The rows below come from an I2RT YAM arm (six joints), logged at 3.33 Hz.
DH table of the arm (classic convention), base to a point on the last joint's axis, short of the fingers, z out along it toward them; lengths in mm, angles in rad. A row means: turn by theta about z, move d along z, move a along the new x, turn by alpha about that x. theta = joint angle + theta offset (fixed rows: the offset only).
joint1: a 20; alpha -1.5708; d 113.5; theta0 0
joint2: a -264; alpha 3.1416; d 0; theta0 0
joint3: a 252.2; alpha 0; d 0; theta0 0.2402
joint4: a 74; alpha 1.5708; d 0; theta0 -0.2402
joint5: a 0; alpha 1.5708; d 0; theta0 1.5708
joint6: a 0; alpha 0; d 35.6; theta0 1.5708
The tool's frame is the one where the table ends.
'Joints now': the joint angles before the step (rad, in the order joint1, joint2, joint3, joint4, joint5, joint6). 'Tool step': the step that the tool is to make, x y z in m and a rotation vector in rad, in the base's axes. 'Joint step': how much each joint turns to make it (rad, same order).
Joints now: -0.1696 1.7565 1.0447 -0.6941 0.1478 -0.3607
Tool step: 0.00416 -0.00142 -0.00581 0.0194 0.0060 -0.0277
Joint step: -0.0038 0.0301 0.0126 0.0046 -0.0141 0.0267
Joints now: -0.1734 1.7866 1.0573 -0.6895 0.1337 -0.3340
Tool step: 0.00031 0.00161 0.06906 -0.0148 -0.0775 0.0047
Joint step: 0.0054 -0.1217 0.1434 -0.1862 0.0015 0.0004
